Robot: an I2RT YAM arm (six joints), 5 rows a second.
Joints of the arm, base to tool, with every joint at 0 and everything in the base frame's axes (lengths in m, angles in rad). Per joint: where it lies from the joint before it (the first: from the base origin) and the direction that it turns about. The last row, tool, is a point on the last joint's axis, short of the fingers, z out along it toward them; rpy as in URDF.
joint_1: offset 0 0 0.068 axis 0 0 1
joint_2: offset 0.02 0.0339 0.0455 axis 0 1 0
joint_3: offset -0.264 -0.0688 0 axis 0 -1 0
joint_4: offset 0.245 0.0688 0.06 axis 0 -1 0
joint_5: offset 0.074 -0.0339 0.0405 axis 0 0 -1
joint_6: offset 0.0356 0 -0.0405 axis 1 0 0
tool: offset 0 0 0 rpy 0 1.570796 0
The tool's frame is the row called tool.
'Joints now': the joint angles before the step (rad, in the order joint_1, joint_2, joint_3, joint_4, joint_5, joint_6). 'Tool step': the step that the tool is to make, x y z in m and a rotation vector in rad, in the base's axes. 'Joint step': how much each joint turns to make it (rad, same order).
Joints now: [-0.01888 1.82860 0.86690 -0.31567 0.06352 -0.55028]
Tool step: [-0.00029 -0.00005 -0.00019 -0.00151 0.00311 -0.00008]
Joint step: [0.00000 0.00038 0.00000 -0.00268 0.00152 -0.00038]
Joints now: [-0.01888 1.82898 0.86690 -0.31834 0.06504 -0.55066]
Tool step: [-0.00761 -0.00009 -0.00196 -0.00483 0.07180 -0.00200]
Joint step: [-0.00001 -0.00001 -0.00001 -0.07173 0.00649 0.00037]
